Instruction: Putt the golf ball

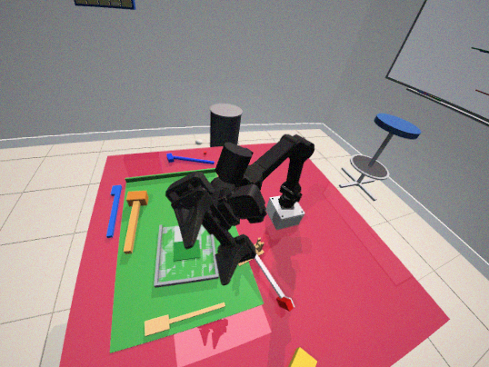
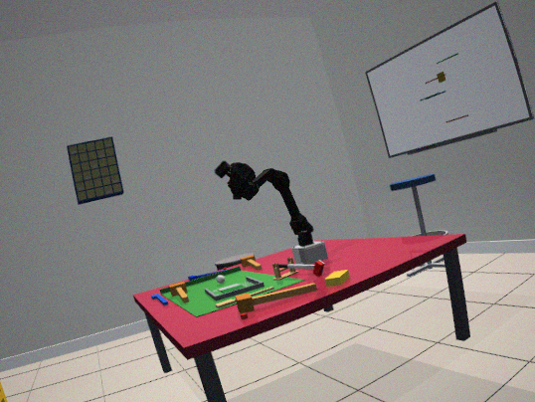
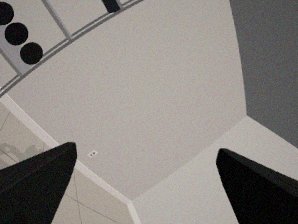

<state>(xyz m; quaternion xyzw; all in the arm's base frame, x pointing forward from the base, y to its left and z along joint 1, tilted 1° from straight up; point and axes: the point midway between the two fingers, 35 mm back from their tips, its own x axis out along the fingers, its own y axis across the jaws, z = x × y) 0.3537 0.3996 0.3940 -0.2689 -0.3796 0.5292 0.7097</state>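
The red putter lies 21 cm behind my gripper tip, 15 cm to the right of it and 44 cm below it. From my gripper tip the other things lie so: white golf ball (10 cm ahead, 52 cm to the right, 46 cm below); yellow block (25 cm behind, 13 cm to the left, 47 cm below).
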